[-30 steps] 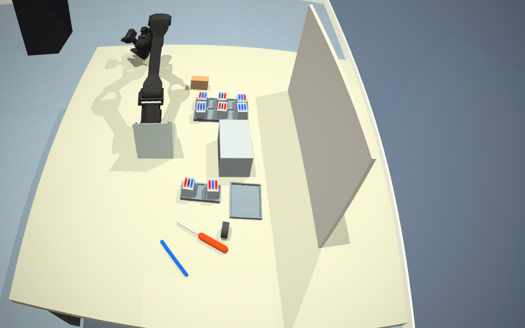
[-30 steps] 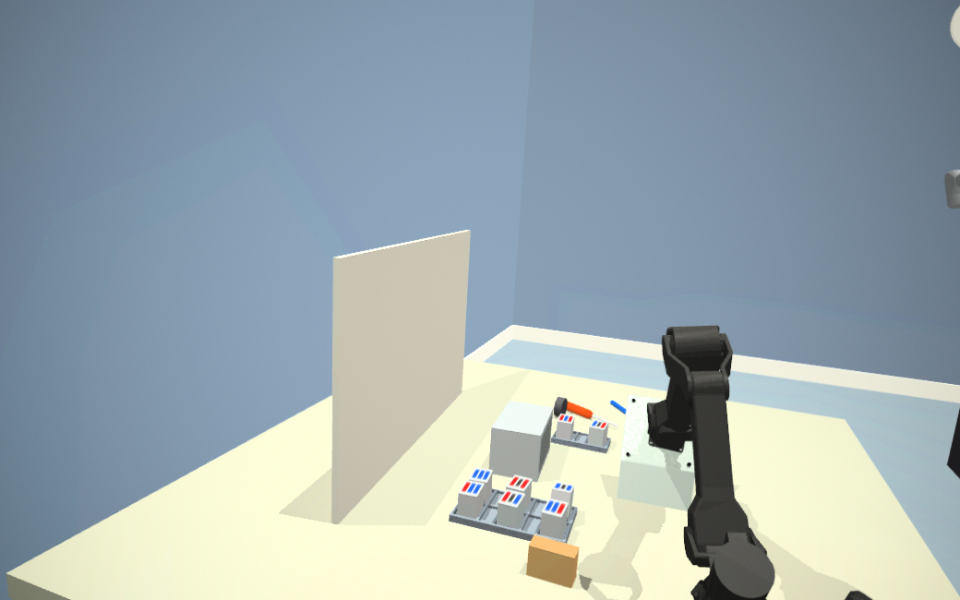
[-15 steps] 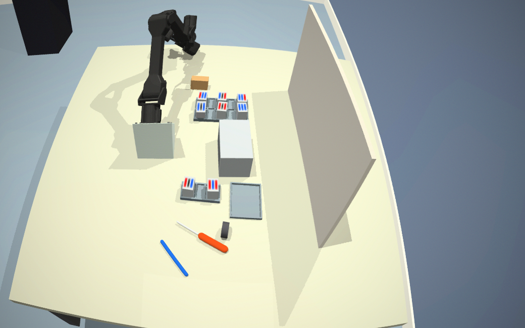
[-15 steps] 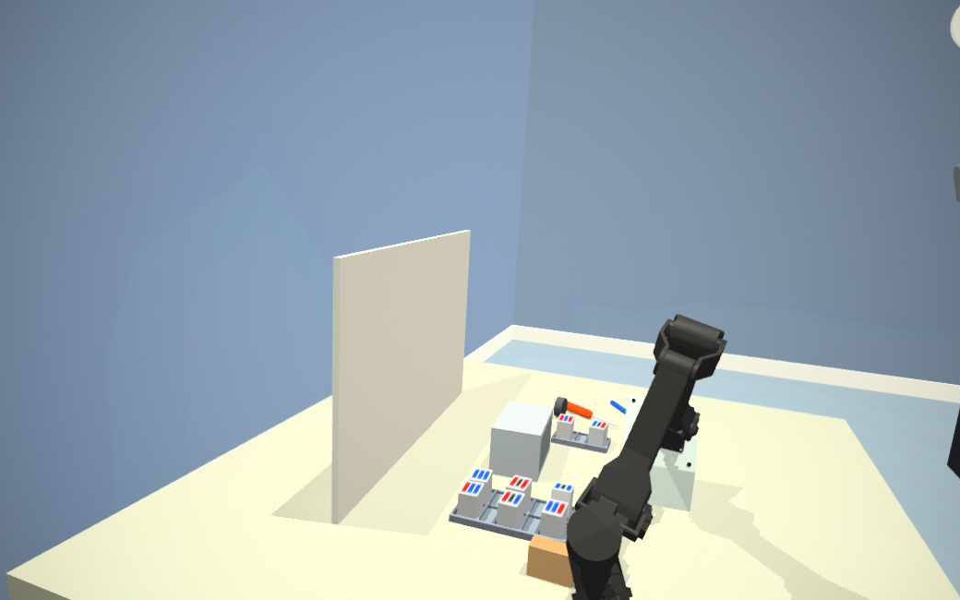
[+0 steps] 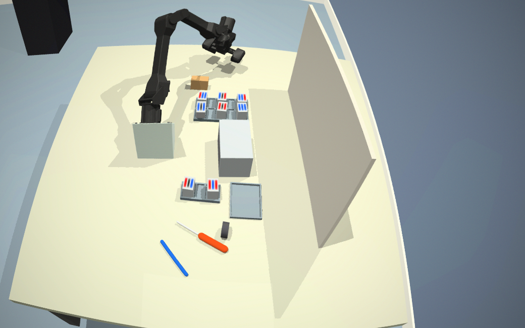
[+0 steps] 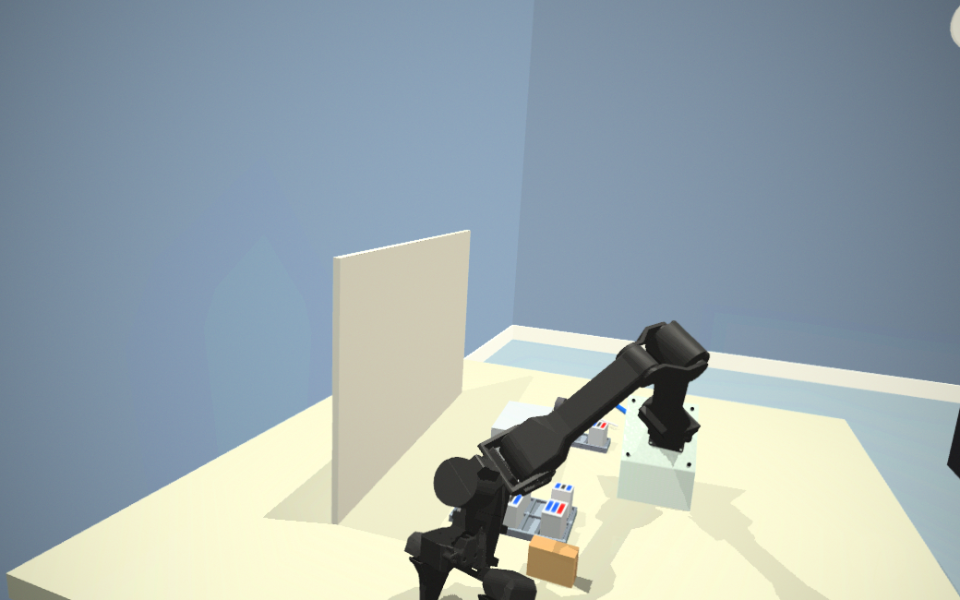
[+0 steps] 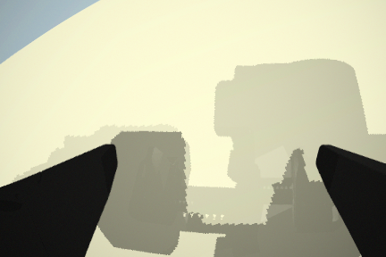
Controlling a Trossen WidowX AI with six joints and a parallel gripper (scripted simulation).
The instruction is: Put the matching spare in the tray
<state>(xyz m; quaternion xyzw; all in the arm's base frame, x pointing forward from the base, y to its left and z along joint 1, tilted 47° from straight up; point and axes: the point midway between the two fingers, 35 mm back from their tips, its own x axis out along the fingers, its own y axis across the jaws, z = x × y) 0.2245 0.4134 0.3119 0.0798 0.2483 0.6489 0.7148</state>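
Now: gripper tip 50 mm past the rack, 700 mm to the left of it and 10 mm above it. From my gripper tip the other things lie so: mounted unit (50 mm ahead, 540 mm to the right, 30 mm above); tall panel (300 mm ahead, 530 mm to the right, 210 mm above); orange box (90 mm behind, 200 mm to the right).
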